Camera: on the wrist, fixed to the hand. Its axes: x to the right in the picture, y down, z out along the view.
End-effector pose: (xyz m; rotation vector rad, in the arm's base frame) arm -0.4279 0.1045 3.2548 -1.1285 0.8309 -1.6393
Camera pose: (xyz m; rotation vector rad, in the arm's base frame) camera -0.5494 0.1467 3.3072 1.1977 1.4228 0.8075
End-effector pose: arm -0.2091 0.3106 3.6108 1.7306 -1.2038 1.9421
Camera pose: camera -0.2059 0.4445 3.6477 1.4368 1.3369 -0.6821
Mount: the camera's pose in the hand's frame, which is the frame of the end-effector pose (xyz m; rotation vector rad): -0.0089 -0.0992 -0.0968 0.1030 -0.8832 -3.0018
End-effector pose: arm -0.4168 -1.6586 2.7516 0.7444 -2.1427 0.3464
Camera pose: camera -0.2914 -1.6870 2.8042 -2.5491 -0.4908 1.3144
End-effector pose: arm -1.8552 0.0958 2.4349 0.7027 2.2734 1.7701
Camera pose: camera -1.9130 -0.0102 2.3663 -1.2115 0.4870 -0.3734
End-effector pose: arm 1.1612 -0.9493 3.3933 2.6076 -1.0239 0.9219
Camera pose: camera 1.1758 -0.8336 3.4687 1.2118 2.3412 -0.9287
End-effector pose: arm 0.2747 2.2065 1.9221 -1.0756 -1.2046 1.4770
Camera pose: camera 0.3828 2.2258 2.0071 1.6064 -1.3108 -0.7337
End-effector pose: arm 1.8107 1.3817 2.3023 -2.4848 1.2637 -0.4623
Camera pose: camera 1.8362 1.4319 2.4292 1.4712 2.7627 -0.2474
